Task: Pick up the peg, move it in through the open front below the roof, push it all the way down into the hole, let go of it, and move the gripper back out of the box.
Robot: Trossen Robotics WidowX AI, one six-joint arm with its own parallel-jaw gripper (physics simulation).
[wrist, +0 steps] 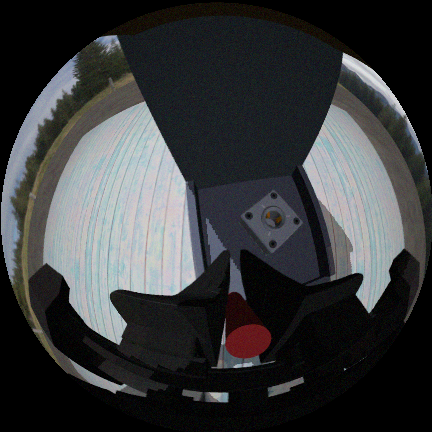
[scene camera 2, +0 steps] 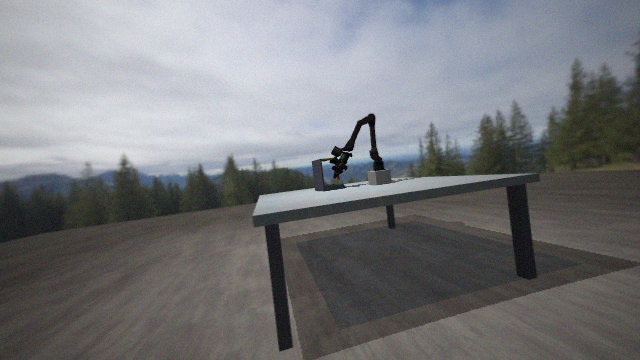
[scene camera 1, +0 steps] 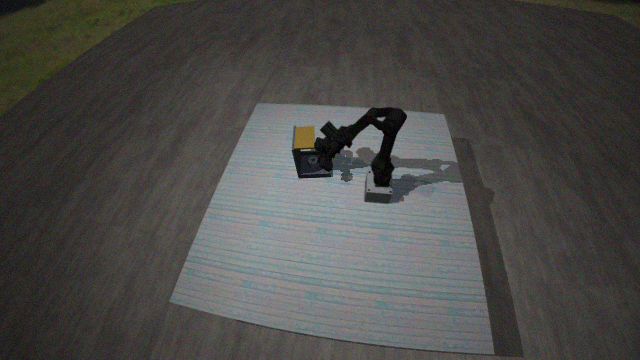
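Pixels of known places: gripper, fingertip midpoint: (wrist: 234,255) (scene camera 2: 334,178) (scene camera 1: 318,162); arm's base at its link origin: (scene camera 2: 379,170) (scene camera 1: 381,181).
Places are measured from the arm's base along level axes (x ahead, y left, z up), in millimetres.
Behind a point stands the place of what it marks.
Note:
My gripper (scene camera 1: 325,164) @[x 297, y -129, z -19 mm] (scene camera 2: 337,175) @[x 297, y -129, z -19 mm] (wrist: 234,255) @[x 297, y -129, z -19 mm] is shut on the red peg (scene camera 2: 338,178) @[x 267, y -121, z -24 mm] (wrist: 248,341), which runs between the fingers with its round end toward the wrist camera. The peg's lower end is hidden. The box (scene camera 1: 315,175) @[x 315, y -87, z -77 mm] (scene camera 2: 318,175) @[x 408, y -144, z 14 mm] (wrist: 230,100) @[x 398, y -143, z 33 mm] has a tall dark back wall and a yellow roof (scene camera 1: 304,137) @[x 354, y -160, z 126 mm] (scene camera 2: 326,160) @[x 342, y -125, z 113 mm]. The gripper is at the box's open front, above its floor. A grey square block (scene camera 1: 313,160) @[x 328, y -174, z -63 mm] (wrist: 257,225) @[x 327, y -157, z -61 mm] with a round hole (wrist: 273,217) @[x 338, y -183, z -79 mm] sits on that floor, ahead and right of the fingertips in the wrist view. The peg is outside the hole.
The roof's dark edge (wrist: 220,9) arches over the top of the wrist view. Low dark rims (wrist: 314,225) @[x 319, y -237, z -77 mm] edge the box floor. The arm's pale base block (scene camera 1: 378,192) @[x 20, y 58, z -4 mm] (scene camera 2: 379,177) @[x 46, y 59, z -49 mm] stands to the right of the box on the striped table top (scene camera 1: 320,260) @[x 277, y 337, z -99 mm] (scene camera 2: 300,200) @[x 673, y 281, z -99 mm].

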